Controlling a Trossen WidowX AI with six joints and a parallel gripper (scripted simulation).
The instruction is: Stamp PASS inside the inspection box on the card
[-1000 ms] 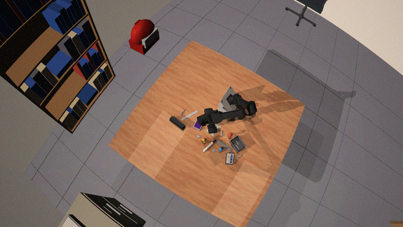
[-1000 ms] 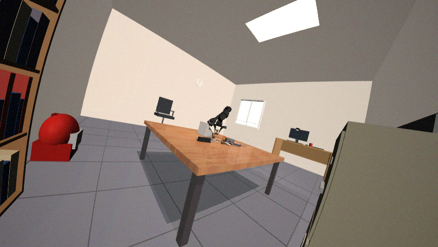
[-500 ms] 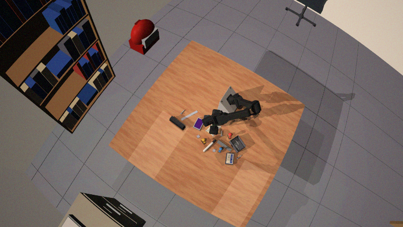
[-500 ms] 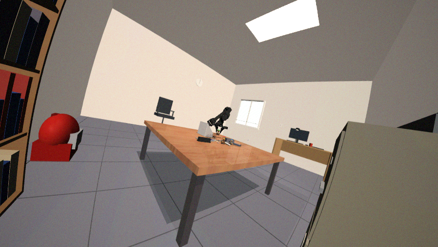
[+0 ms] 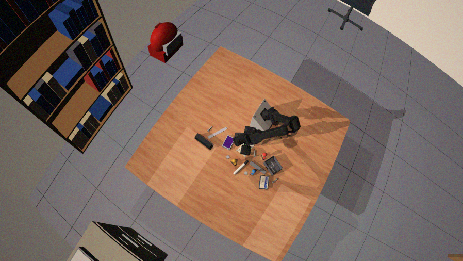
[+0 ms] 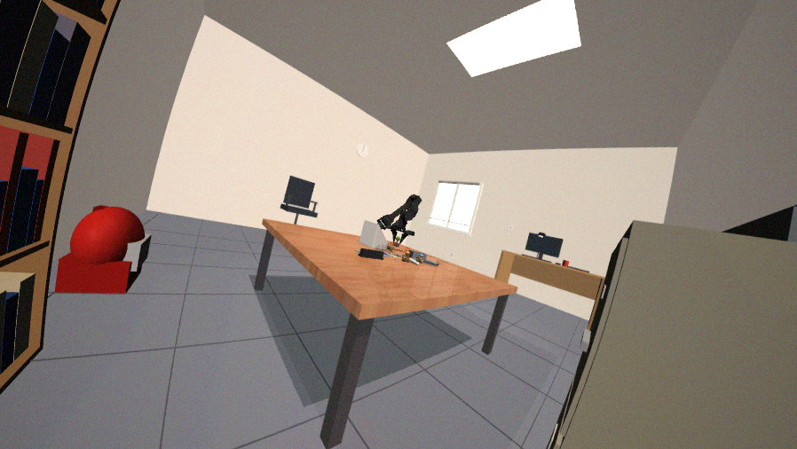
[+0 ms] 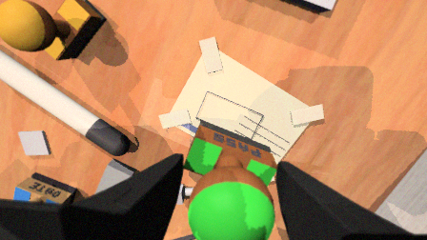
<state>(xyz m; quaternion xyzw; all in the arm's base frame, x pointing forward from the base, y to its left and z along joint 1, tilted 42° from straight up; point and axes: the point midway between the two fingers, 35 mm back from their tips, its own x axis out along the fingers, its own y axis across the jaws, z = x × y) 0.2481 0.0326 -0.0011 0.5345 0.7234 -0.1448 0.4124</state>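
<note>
The cream card is 10 mm behind my gripper tip and 90 mm below it. Also, from my gripper tip: purple ink pad: 30 mm ahead, 120 mm to the right, 80 mm below; yellow stamp: 130 mm ahead, 70 mm below; white marker: 110 mm ahead, 60 mm to the left, 80 mm below.
</note>
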